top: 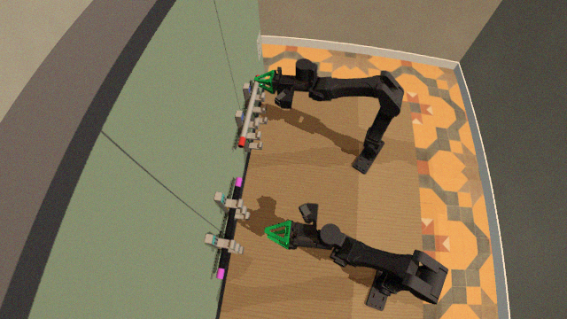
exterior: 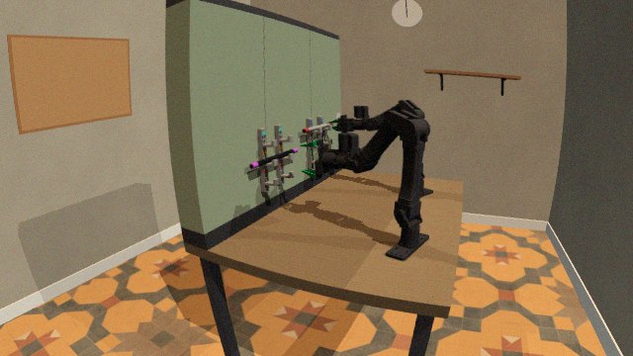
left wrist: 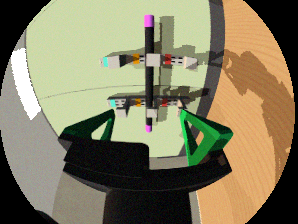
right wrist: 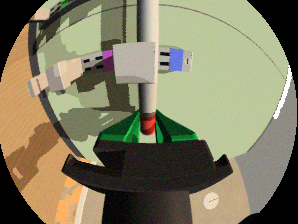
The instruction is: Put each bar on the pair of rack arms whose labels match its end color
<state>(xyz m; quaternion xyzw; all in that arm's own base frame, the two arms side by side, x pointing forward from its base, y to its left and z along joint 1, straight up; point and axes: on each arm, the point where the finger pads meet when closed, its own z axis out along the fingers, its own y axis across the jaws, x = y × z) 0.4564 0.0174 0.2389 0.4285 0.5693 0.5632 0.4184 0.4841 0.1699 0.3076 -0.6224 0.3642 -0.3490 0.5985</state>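
Now: left hand 120 mm short of the bar, 20 mm to the left of it and 10 mm above it. Round my left hand: green wall panel (200 mm ahead, 210 mm to the right, 190 mm above).
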